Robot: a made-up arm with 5 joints. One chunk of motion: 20 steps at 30 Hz.
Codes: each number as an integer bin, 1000 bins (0 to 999) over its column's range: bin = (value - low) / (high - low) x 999, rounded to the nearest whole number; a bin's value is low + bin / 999 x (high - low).
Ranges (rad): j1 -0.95..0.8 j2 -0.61..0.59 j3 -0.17..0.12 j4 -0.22..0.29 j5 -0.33..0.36
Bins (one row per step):
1: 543 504 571 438 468
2: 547 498 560 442 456
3: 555 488 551 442 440
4: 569 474 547 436 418
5: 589 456 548 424 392
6: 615 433 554 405 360
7: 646 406 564 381 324
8: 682 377 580 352 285
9: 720 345 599 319 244
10: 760 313 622 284 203
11: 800 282 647 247 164
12: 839 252 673 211 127
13: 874 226 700 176 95
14: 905 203 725 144 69
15: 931 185 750 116 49
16: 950 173 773 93 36
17: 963 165 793 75 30
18: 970 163 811 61 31
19: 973 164 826 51 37
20: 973 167 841 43 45
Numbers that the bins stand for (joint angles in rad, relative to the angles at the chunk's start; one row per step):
1: 0.0012 -0.0046 -0.0042 0.0036 -0.0068
2: 0.0082 -0.0118 -0.0074 0.0056 -0.0150
3: 0.0222 -0.0238 -0.0101 0.0056 -0.0261
4: 0.0467 -0.0406 -0.0112 0.0026 -0.0413
5: 0.0818 -0.0623 -0.0109 -0.0035 -0.0592
6: 0.1273 -0.0899 -0.0092 -0.0132 -0.0814
7: 0.1816 -0.1223 -0.0063 -0.0255 -0.1062
8: 0.2447 -0.1571 -0.0016 -0.0403 -0.1332
9: 0.3113 -0.1956 0.0039 -0.0571 -0.1615
10: 0.3813 -0.2340 0.0106 -0.0750 -0.1898
11: 0.4514 -0.2713 0.0178 -0.0939 -0.2167
12: 0.5197 -0.3073 0.0254 -0.1123 -0.2423
13: 0.5810 -0.3385 0.0332 -0.1302 -0.2644
14: 0.6353 -0.3662 0.0405 -0.1465 -0.2823
15: 0.6809 -0.3878 0.0477 -0.1608 -0.2962
16: 0.7142 -0.4022 0.0544 -0.1725 -0.3051
17: 0.7369 -0.4118 0.0602 -0.1817 -0.3093
18: 0.7492 -0.4142 0.0654 -0.1889 -0.3086
19: 0.7545 -0.4130 0.0698 -0.1940 -0.3044
20: 0.7545 -0.4094 0.0741 -0.1980 -0.2989

